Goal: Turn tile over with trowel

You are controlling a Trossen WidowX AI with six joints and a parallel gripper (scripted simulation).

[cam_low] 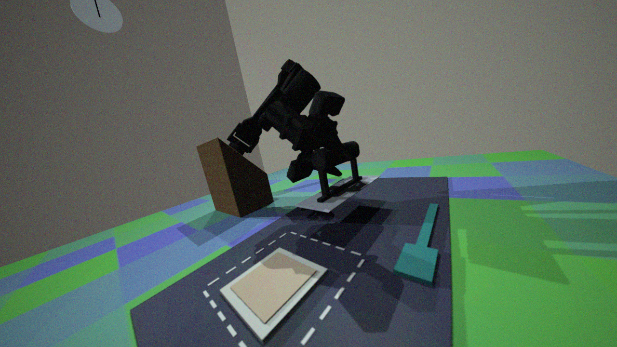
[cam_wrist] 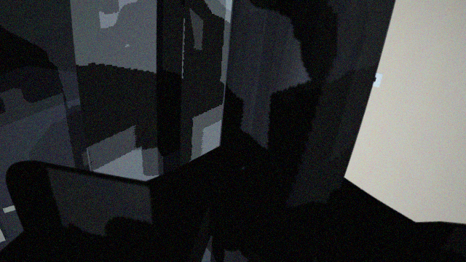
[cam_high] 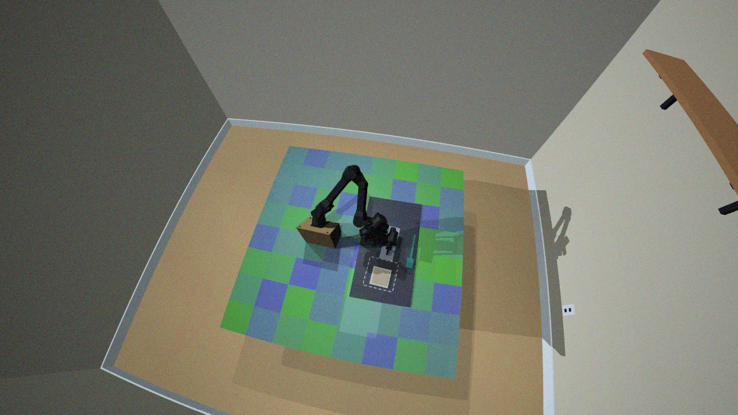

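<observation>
Right now the dark mat is 30 mm behind my gripper tip, 20 mm to the left of it and 140 mm below it. From my gripper tip the other things lie so: tile: 40 mm behind, 170 mm to the right, 110 mm below; then teal trowel: 110 mm ahead, 110 mm below.
</observation>
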